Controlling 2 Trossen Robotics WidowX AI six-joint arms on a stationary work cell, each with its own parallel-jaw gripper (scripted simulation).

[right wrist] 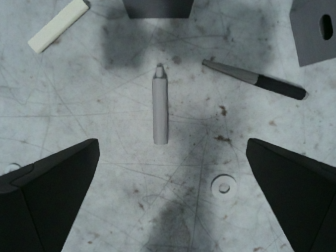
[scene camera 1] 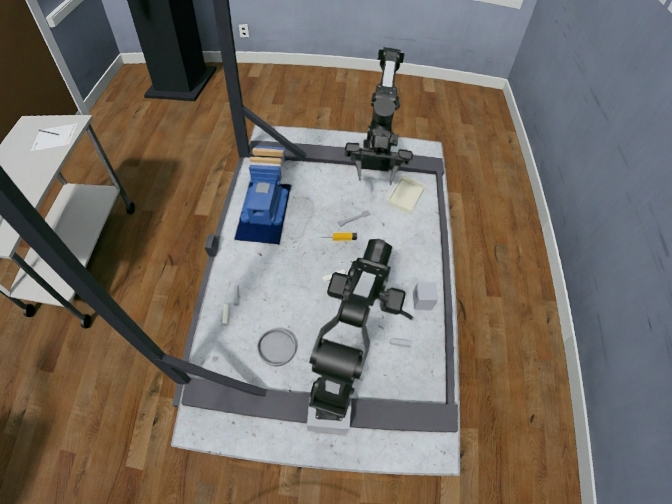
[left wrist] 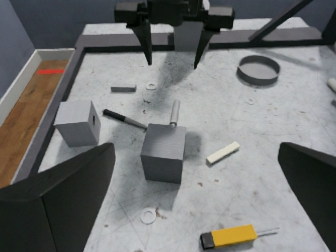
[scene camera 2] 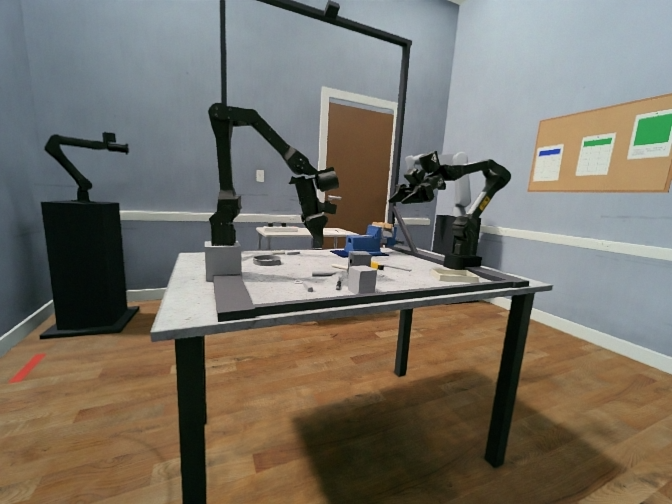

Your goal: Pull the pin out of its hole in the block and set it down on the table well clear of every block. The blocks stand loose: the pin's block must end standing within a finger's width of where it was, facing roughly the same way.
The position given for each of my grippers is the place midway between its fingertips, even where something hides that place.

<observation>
I see my left gripper [scene camera 1: 375,183], my right gripper [scene camera 1: 365,299], a dark grey block [left wrist: 162,155] and a round dish [scene camera 1: 276,345].
The round dish also shows in the left wrist view [left wrist: 261,70]. My left gripper shows as well in the left wrist view [left wrist: 195,150] and in scene camera 2 [scene camera 2: 394,202]. My right gripper is seen too in the right wrist view [right wrist: 173,146], in the left wrist view [left wrist: 172,66] and in scene camera 2 [scene camera 2: 319,243]. The right wrist view does not show the round dish: it is out of frame.
</observation>
